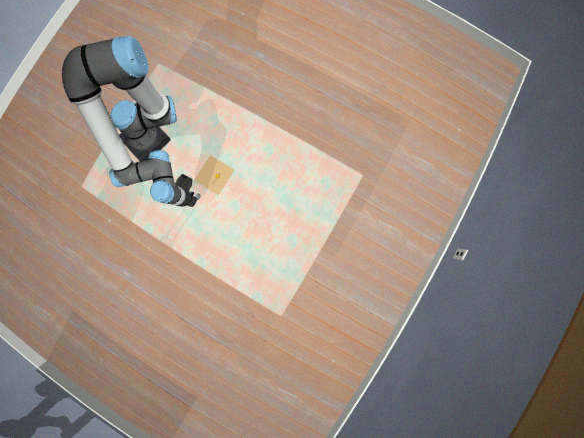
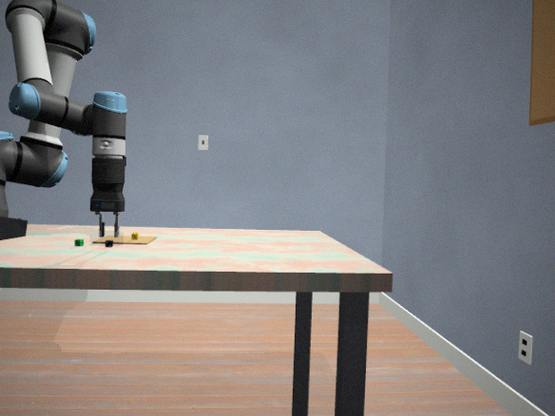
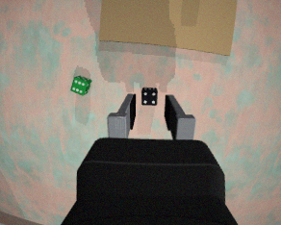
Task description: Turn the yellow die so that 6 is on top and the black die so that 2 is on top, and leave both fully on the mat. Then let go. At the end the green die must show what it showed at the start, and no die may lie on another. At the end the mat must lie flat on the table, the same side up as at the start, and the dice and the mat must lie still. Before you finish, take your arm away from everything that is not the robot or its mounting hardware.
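My gripper is now 4 cm above the black die. Also, from my hand: yellow die 13 cm to the left, 3 cm below, 3 cm ahead; tan mat 13 cm to the left, 4 cm below; green die 8 cm behind, 4 cm below, 1 cm to the left.
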